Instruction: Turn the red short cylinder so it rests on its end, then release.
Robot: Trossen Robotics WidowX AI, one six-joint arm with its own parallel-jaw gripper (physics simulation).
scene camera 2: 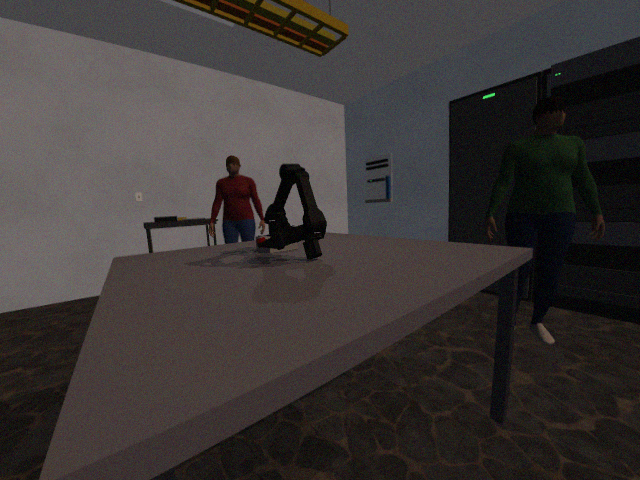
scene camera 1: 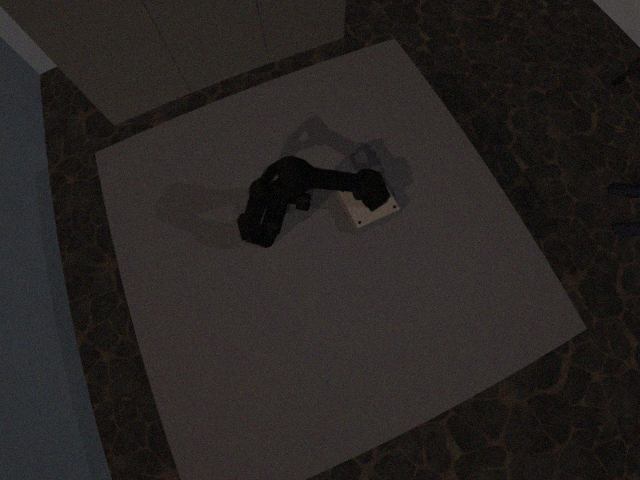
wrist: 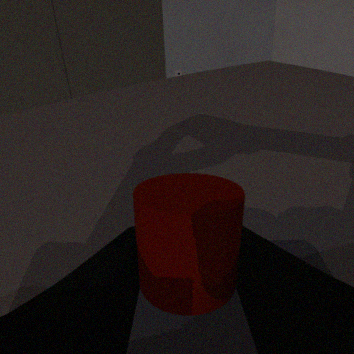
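Note:
The red short cylinder (scene camera 2: 260,240) (wrist: 187,245) is held between the two black fingers of my gripper (wrist: 185,236). In the wrist view one flat end faces up and its long axis looks close to upright; the lower edge is rounded and shows between the fingers. In scene camera 2 the cylinder shows as a small red patch at the left tip of the arm, and it looks a little above the table; the exact gap cannot be told. In scene camera 1 the cylinder and fingertips are hidden by the black arm. The gripper is shut on the cylinder.
The grey table (scene camera 1: 310,330) (scene camera 2: 217,330) carries the arm's pale base plate (scene camera 1: 361,215), which has dark bolts at its corners. The black arm (scene camera 1: 330,179) (scene camera 2: 309,206) is folded over near the plate. Its shadows fall across the table. Two people (scene camera 2: 238,198) (scene camera 2: 545,175) stand beyond the table.

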